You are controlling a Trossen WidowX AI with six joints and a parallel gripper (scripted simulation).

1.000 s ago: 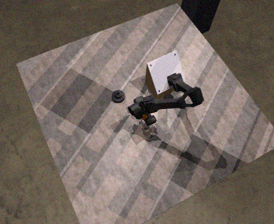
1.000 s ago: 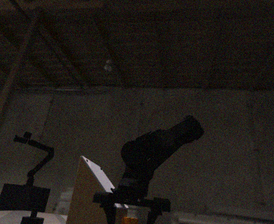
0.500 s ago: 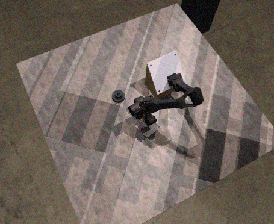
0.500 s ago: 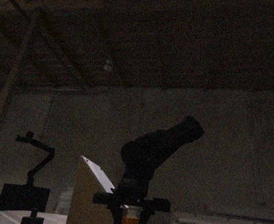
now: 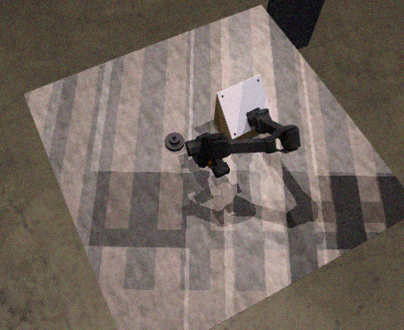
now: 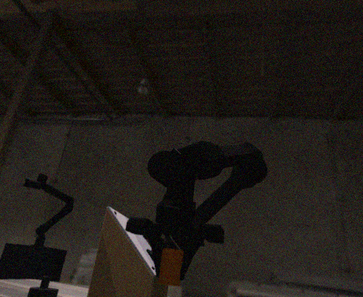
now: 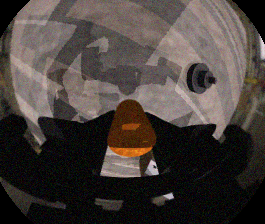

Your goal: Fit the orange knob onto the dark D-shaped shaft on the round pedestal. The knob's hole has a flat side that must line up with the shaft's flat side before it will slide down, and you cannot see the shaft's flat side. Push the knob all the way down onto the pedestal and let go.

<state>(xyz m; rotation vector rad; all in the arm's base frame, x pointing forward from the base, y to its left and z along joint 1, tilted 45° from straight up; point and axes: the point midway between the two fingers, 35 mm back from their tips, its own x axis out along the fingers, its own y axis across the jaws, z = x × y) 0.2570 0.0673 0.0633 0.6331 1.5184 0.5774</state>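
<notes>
Now: the dark pedestal 190 mm to the right of my gripper tip, 70 mm ahead of it and 50 mm below it. From my gripper tip the other things lie so: orange knob 20 mm above.
</notes>
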